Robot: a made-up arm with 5 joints.
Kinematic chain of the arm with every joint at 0, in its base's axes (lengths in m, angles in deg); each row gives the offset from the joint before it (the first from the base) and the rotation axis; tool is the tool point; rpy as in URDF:
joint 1: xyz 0 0 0.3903 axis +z
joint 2: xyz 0 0 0 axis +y
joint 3: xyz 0.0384 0 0.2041 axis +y
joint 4: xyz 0.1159 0 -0.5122 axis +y
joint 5: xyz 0.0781 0 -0.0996 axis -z
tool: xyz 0 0 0 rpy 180 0 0
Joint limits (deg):
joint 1: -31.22..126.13
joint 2: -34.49..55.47
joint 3: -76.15..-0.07
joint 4: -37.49..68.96
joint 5: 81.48..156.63
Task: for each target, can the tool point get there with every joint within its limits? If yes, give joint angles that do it. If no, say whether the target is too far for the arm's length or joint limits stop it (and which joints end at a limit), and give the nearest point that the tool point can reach.
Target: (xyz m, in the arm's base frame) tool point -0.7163 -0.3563 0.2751
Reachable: no: joint limits stop it (at a limit: joint 2, joint 3, joint 4) | nearest point -0.2616 -0.1301 0.0798 | short by 0.544 m
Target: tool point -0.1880 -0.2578 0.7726
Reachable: no: joint limits stop it (at a limit: joint 1, joint 2, joint 3, joint 4) | nearest point 0.2915 -0.1766 0.9951 | short by 0.535 m
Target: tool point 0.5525 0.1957 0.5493
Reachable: yes | joints 19.50 -24.21 -55.18 57.08 135.82
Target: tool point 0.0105 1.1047 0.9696
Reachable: no: too far | nearest point 0.0061 0.6398 0.7258 | short by 0.525 m
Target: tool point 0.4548 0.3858 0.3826
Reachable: yes | joints 40.31 -8.98 -40.92 -13.82 104.75
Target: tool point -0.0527 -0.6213 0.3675
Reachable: no: joint limits stop it (at a limit: joint 2, joint 3, joint 4) | nearest point -0.0247 -0.2911 0.0798 | short by 0.439 m
